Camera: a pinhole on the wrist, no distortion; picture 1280 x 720 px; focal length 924.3 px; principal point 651.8 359.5 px. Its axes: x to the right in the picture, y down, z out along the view. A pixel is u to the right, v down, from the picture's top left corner.
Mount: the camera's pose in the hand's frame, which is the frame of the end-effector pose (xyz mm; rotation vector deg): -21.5 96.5 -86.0 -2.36 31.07 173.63
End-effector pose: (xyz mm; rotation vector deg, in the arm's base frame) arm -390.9 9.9 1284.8 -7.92 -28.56 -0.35
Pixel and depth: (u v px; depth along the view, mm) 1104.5 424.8 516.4
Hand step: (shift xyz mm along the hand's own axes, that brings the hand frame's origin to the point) -284.1 256.1 401.4
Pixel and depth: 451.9 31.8 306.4
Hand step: 47.2 300.8 166.2
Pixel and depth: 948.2 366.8 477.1
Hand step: -181.7 267.4 356.9
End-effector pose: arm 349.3 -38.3 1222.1 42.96 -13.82 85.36
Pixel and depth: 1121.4 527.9 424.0
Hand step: -248.0 183.7 330.2
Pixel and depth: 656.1 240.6 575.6
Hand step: -28.0 365.8 428.0
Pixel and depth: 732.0 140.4 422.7
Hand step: -57.9 339.2 274.4
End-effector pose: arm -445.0 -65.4 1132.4 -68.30 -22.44 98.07
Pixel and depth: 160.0 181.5 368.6
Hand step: 173.3 279.7 242.4
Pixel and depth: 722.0 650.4 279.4
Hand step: -52.8 112.4 205.6
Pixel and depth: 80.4 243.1 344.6
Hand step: 188.7 244.6 230.1
